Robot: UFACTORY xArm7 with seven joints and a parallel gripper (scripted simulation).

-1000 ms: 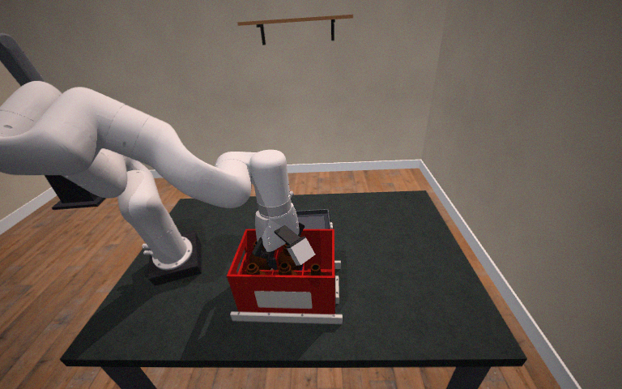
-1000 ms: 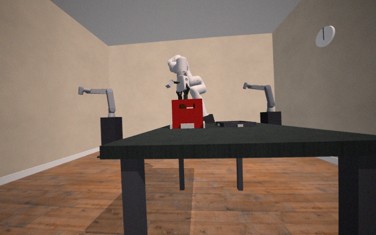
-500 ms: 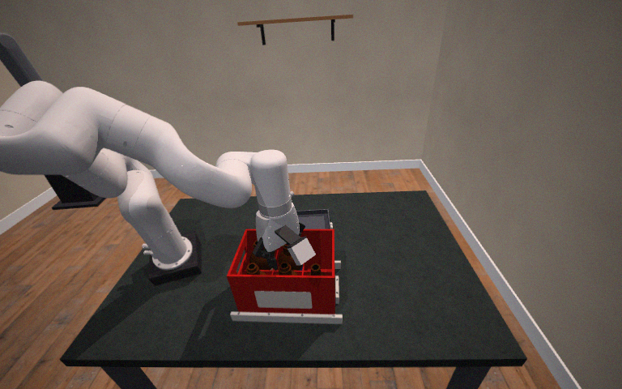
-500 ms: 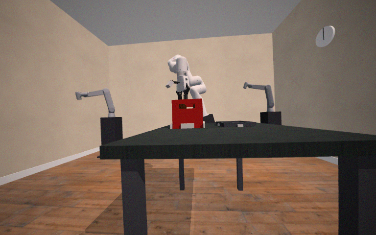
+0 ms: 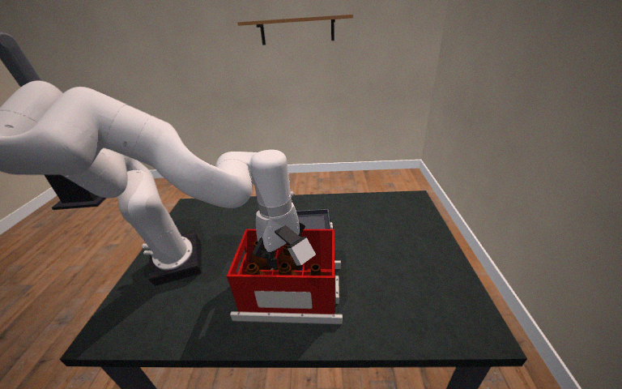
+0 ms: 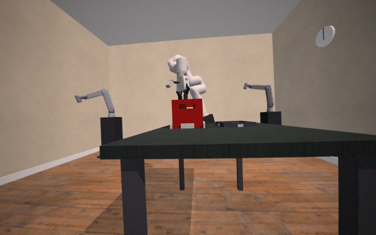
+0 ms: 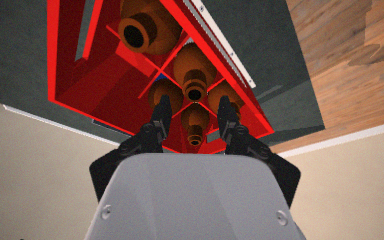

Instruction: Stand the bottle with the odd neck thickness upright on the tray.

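The crate lies 40 mm to the left of my hand and 110 mm below it. The rest, counted from my hand: tray (30 mm ahead, 340 mm to the left, 190 mm below).
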